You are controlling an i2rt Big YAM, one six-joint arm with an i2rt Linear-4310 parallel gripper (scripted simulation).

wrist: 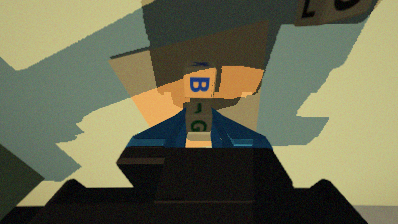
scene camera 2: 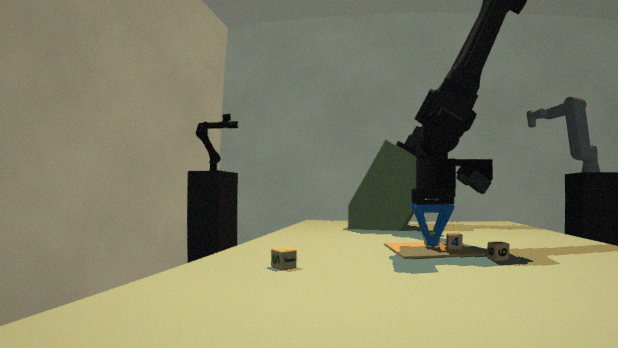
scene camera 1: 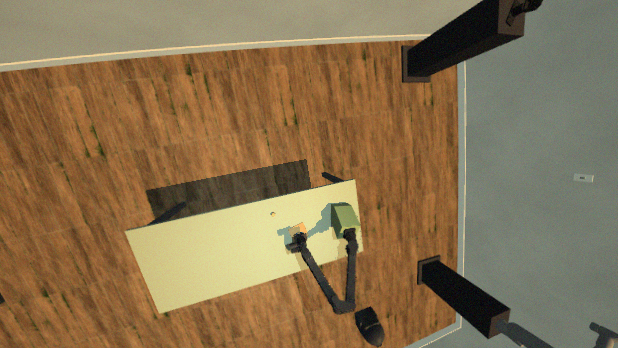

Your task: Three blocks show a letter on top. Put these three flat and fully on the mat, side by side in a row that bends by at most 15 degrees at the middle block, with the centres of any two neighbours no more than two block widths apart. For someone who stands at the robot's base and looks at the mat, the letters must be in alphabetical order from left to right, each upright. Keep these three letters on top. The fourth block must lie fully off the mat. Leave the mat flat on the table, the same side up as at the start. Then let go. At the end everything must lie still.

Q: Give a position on an orange mat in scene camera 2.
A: At 413, 250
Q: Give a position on an orange mat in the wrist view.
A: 154, 79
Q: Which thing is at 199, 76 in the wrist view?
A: A block.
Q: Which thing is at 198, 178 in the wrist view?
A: My gripper.
